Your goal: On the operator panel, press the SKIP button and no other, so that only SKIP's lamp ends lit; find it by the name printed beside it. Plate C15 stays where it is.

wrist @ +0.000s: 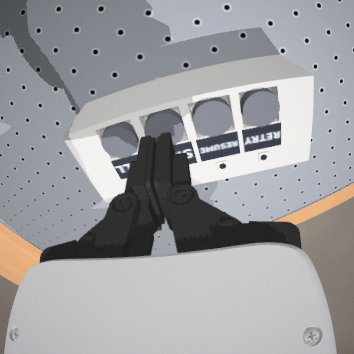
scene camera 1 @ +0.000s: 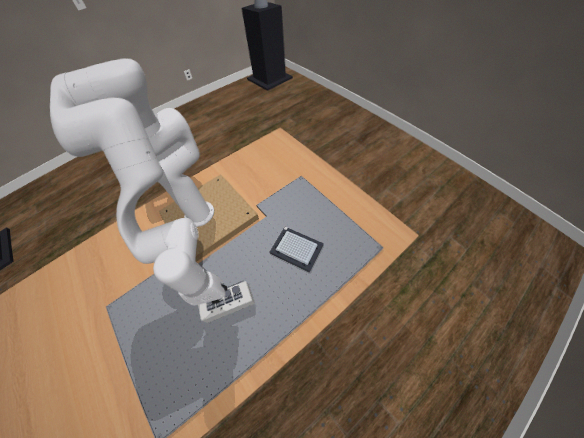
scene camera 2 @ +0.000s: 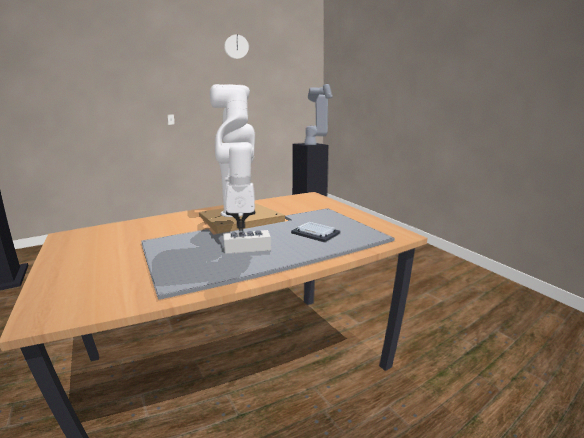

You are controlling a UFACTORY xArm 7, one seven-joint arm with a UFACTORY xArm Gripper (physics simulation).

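Places are measured from the arm's base along level axes (x back, y right, z up), in millimetres.
Pixels of known places: gripper, fingertip midpoint: (wrist: 161,154) (scene camera 1: 216,298) (scene camera 2: 241,230); arm's base, origin of the base link: (scene camera 1: 199,214).
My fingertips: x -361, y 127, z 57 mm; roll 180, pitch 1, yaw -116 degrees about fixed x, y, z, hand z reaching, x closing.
Ahead of a thing's pixels: the offset from my fingertips to its top centre. Level surfaces: height alone.
The white operator panel @(dx -16, dy -14, dz -13 mm) (scene camera 1: 230,314) (scene camera 2: 247,243) (wrist: 295,135) has a row of round grey buttons. In the wrist view the SKIP button @(dx +6, dy -6, dz -13 mm) (wrist: 167,124) is second from the left; a finger covers most of its label. My gripper (scene camera 2: 241,231) (wrist: 161,154) is shut and empty, its tips overlapping the lower edge of SKIP in the wrist view; whether they touch it I cannot tell. The RESUME lamp @(dx -41, dy -20, dz -16 mm) (wrist: 222,166) and RETRY lamp @(dx -51, dy -49, dz -16 mm) (wrist: 263,157) are dark. The fingers hide SKIP's lamp. Plate C15 @(dx -27, dy -318, dz -43 mm) (scene camera 1: 297,247) (scene camera 2: 316,229) lies in its black holder.
The RESUME button @(dx -5, dy -34, dz -13 mm) (wrist: 212,117) is right of SKIP in the wrist view, then the RETRY button @(dx -15, dy -62, dz -13 mm) (wrist: 260,107). Left of SKIP is a button @(dx +16, dy +23, dz -13 mm) (wrist: 119,140) whose label is partly hidden. The panel stands on the grey perforated mat @(dz -69 mm) (scene camera 1: 270,325) (scene camera 2: 200,270).
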